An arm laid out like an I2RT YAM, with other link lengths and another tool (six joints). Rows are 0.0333 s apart.
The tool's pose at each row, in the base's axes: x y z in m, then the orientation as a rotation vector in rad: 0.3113, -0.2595, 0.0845, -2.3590, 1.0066, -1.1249; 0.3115, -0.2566, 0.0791, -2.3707, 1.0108, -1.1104; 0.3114, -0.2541, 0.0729, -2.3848, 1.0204, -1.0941; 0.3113, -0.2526, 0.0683, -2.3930, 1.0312, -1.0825; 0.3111, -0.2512, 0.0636, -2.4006, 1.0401, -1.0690; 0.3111, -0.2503, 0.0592, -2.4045, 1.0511, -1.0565; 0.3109, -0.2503, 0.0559, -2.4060, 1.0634, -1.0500; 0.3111, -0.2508, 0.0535, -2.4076, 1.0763, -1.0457; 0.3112, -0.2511, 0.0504, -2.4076, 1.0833, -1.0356; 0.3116, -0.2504, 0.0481, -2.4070, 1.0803, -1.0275; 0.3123, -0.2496, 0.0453, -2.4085, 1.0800, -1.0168; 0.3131, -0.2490, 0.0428, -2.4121, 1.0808, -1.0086; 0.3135, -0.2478, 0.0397, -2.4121, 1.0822, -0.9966; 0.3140, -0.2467, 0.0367, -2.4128, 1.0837, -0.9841; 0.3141, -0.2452, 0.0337, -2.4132, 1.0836, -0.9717; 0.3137, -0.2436, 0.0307, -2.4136, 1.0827, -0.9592
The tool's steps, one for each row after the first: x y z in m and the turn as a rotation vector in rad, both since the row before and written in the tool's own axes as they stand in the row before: -0.0049, 0.0009, 0.0036, -0.0103, -0.0094, -0.0007; -0.0051, 0.0018, 0.0039, -0.0151, -0.0094, 0.0009; -0.0035, 0.0015, 0.0029, -0.0115, -0.0057, 0.0034; -0.0035, 0.0017, 0.0030, -0.0101, -0.0074, 0.0032; -0.0029, 0.0017, 0.0029, -0.0085, -0.0063, 0.0059; -0.0018, 0.0019, 0.0021, -0.0076, -0.0017, 0.0064; -0.0007, 0.0015, 0.0018, -0.0081, 0.0000, 0.0061; -0.0013, 0.0018, 0.0022, -0.0036, -0.0055, 0.0055; -0.0015, 0.0005, 0.0019, 0.0022, -0.0065, 0.0008; -0.0016, 0.0006, 0.0024, -0.0009, -0.0076, 0.0015; -0.0013, 0.0005, 0.0023, -0.0031, -0.0055, 0.0003; -0.0022, 0.0006, 0.0025, -0.0007, -0.0082, 0.0033; -0.0020, 0.0006, 0.0025, -0.0013, -0.0085, 0.0031; -0.0025, 0.0005, 0.0022, -0.0003, -0.0088, 0.0025; -0.0028, 0.0007, 0.0019, 0.0001, -0.0091, 0.0021
